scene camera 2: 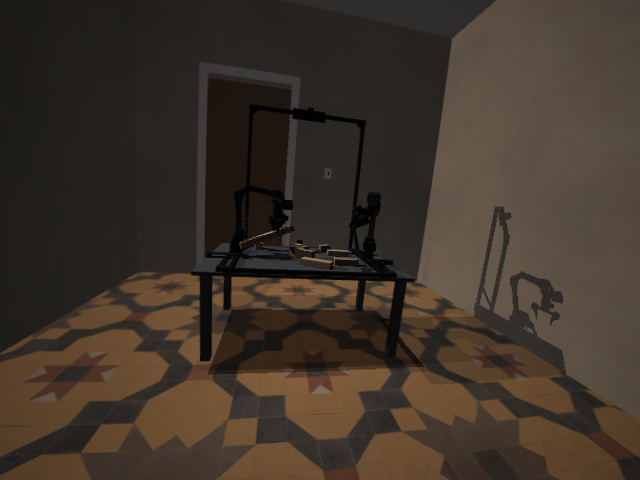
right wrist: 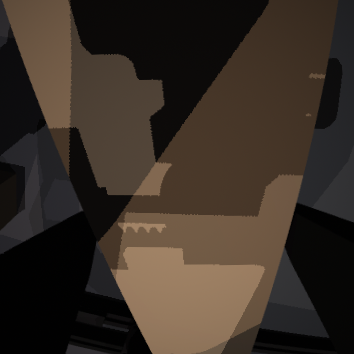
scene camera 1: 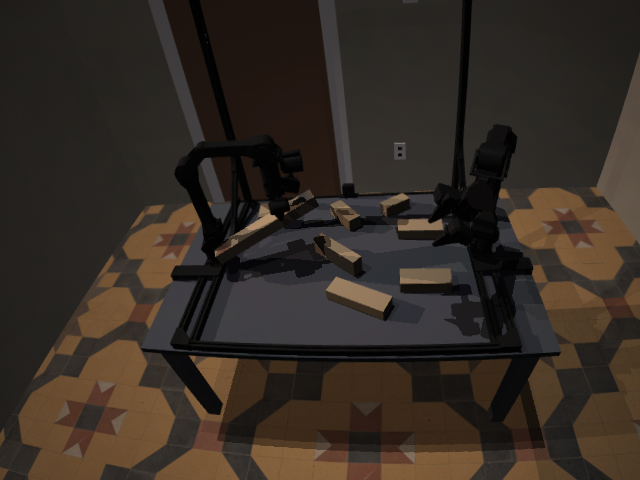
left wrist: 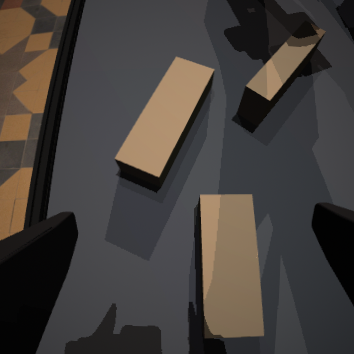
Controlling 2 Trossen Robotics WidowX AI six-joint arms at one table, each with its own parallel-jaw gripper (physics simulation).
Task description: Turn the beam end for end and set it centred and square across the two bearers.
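Places are measured from the left arm's base along level axes (x ahead, y left, z up), in metres.
Pixels of known places: left gripper, between the fingertips: [scene camera 2: 350,227] [scene camera 1: 430,233] [left wrist: 196,219]; right gripper, between the fingertips: [scene camera 2: 275,232] [right wrist: 187,217] [scene camera 1: 280,214]; left arm's base, origin of its link: [scene camera 2: 367,258] [scene camera 1: 480,250]; right arm's base, origin of its link: [scene camera 2: 234,251].
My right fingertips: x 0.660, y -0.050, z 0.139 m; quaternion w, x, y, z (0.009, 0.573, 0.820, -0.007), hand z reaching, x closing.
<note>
Ahead of a thing's pixels: the offset from my right fingertips to its top centre.
The long wooden beam [scene camera 1: 247,238] [scene camera 2: 259,238] [right wrist: 225,190] is held above the table at the picture's left. It runs from front left to back right and looks tilted, its right end higher. My right gripper [scene camera 1: 280,214] [scene camera 2: 279,226] [right wrist: 187,217] is shut on the beam, a finger on either side. My left gripper [scene camera 1: 434,231] [left wrist: 196,219] is open and empty, high above the table at the picture's right. Several shorter blocks look alike, so I cannot tell which two are the bearers: a front block @[0.241 m left, 0.257 m back, 0.120 m down] [scene camera 1: 359,297] [left wrist: 165,117], a right block @[0.177 m left, 0.460 m back, 0.120 m down] [scene camera 1: 425,279] [left wrist: 230,265] and a middle block @[0.062 m left, 0.182 m back, 0.095 m down] [scene camera 1: 341,255] [left wrist: 285,65].
More blocks lie towards the back: one block @[0.070 m right, 0.467 m back, 0.120 m down] [scene camera 1: 420,228] near my left gripper, a back block @[0.214 m right, 0.385 m back, 0.114 m down] [scene camera 1: 394,205] and an angled block @[0.159 m right, 0.196 m back, 0.111 m down] [scene camera 1: 345,214]. A small piece partly shows behind the beam. A black frame rail [scene camera 1: 341,348] runs along the table's front edge.
</note>
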